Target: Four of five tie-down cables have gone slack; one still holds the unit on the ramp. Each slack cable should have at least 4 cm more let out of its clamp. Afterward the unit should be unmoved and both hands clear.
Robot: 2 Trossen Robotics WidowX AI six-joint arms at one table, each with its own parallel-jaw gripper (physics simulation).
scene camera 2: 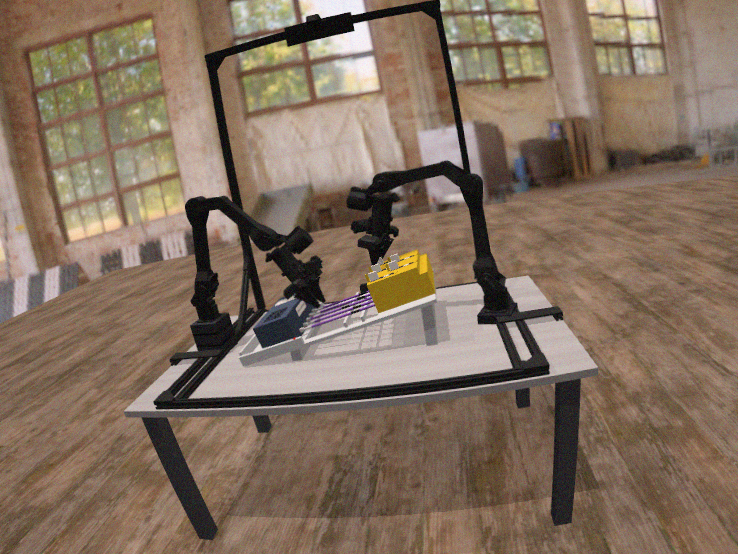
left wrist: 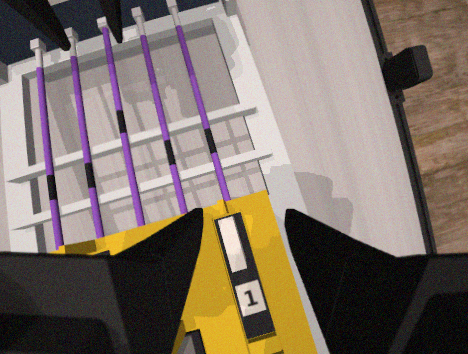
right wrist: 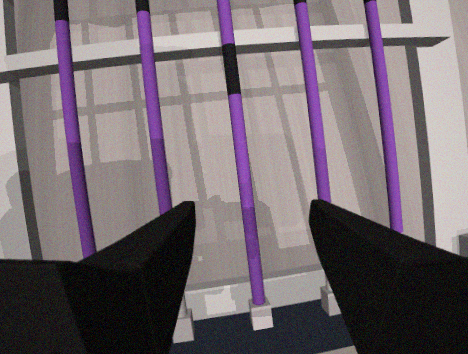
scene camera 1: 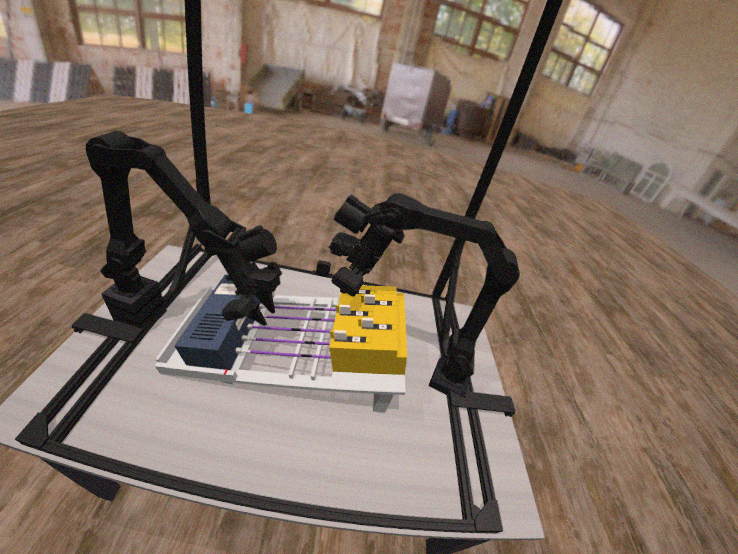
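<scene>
A dark blue unit [scene camera 1: 208,338] [scene camera 2: 281,326] sits at the low end of the white ramp [scene camera 1: 280,382] [left wrist: 252,95]. Five purple cables run from it to a yellow clamp block [scene camera 1: 369,361] [scene camera 2: 406,293]; the black band on the middle cable [left wrist: 131,170] [right wrist: 242,165] lies nearer the unit than the others. My left gripper [left wrist: 244,216] is part-open and empty, its fingers either side of clamp 1 [left wrist: 250,298], whose white tab lies flat. Several other white tabs stand raised in scene camera 1. My right gripper [scene camera 1: 268,316] [right wrist: 252,211] is part-open and empty, its fingers either side of the middle cable near the unit.
Two white crossbars [left wrist: 145,142] span the ramp under the cables. A black frame rail [scene camera 1: 256,494] runs round the table, and a small black block [scene camera 1: 323,267] [left wrist: 409,68] sits on its far side. Black uprights [scene camera 1: 196,101] stand behind the arms.
</scene>
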